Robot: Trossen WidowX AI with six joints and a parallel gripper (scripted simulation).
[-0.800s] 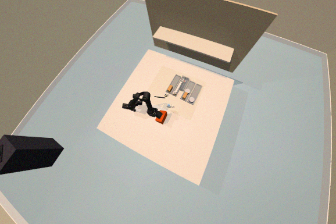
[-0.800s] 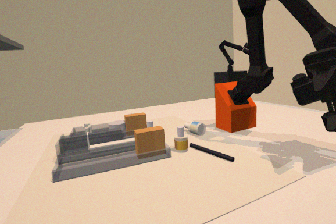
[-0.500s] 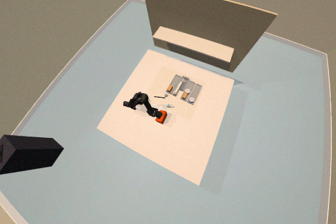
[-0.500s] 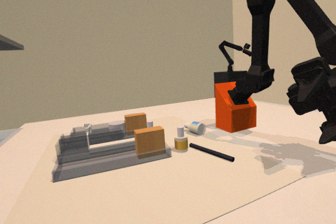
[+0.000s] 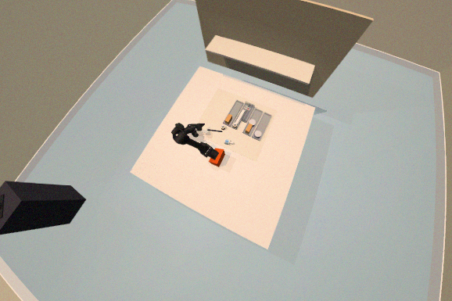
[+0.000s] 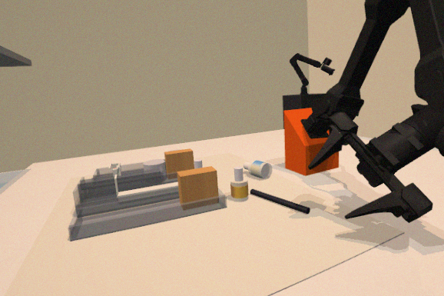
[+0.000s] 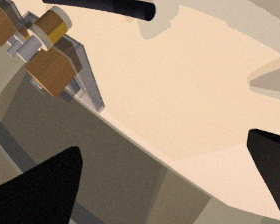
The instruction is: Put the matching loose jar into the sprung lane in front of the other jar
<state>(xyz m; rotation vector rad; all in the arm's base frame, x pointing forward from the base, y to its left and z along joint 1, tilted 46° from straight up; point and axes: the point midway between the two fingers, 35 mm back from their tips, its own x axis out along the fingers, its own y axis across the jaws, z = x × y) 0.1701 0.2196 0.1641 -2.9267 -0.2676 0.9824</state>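
The black rod lies 120 mm to the right of my gripper tip, 60 mm below it and 20 mm ahead of it. The rest, counted from my gripper tip: pale pusher plate: 290 mm to the right, 240 mm ahead, 20 mm below; grey lane rack: 290 mm to the right, 280 mm ahead, 50 mm below; blue-banded jar: 290 mm to the right, 40 mm below, 30 mm behind.
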